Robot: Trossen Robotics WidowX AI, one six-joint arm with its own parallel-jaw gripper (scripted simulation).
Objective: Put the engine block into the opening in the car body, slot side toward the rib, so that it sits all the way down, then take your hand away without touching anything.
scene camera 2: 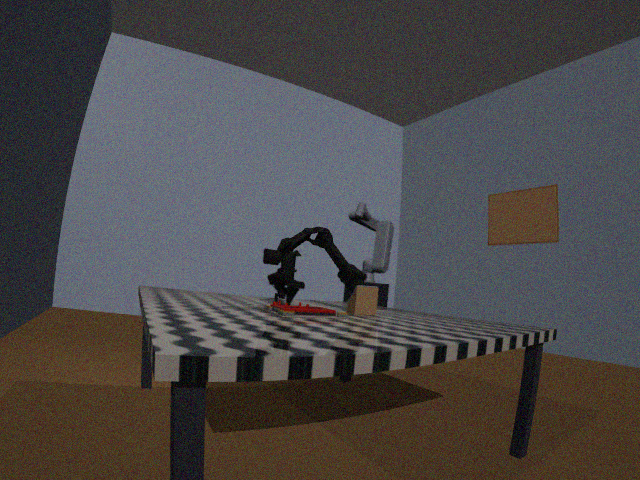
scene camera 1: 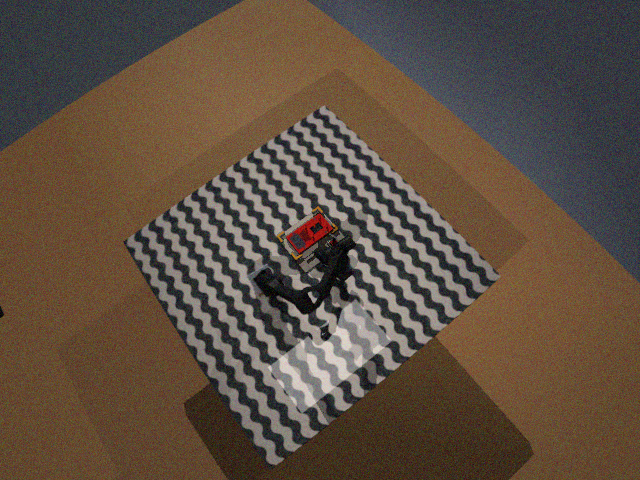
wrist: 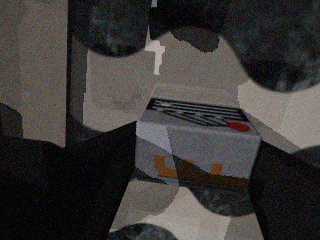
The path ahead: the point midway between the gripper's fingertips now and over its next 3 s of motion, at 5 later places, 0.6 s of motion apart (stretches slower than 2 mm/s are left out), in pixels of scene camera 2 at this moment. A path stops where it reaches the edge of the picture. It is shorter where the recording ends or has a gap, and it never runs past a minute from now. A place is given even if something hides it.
The gripper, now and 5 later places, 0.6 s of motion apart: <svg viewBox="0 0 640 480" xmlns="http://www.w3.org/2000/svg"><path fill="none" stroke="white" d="M284 304L283 294L284 279L284 277L284 277L284 277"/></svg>
